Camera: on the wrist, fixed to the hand. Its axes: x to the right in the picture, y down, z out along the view.
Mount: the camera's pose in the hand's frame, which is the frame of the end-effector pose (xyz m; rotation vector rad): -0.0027 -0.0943 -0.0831 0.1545 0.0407 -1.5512
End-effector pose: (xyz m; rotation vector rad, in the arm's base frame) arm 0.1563 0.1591 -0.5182 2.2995 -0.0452 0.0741
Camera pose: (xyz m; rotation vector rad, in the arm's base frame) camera 0.1557 0.2839 -0.5332 1.8790 1.7308 -0.6718
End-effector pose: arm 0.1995 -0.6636 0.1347 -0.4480 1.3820 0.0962
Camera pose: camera 0.1527 -0.7791 0.1510 -1.2613 0.7593 -1.2672
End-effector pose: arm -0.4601 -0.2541 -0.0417 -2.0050 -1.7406 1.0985
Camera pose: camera -0.4719 -0.2112 0.0759 -0.1744 -2.2107 0.5141
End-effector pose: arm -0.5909 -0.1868 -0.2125 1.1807 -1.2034 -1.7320
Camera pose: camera -0.5164 -0.1796 -0.3135 -1.8815 0.1417 1.8709
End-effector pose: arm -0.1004 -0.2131 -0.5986 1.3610 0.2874 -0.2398
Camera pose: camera -0.1396 -0.1498 -0.6999 1.0220 1.3486 -1.5262
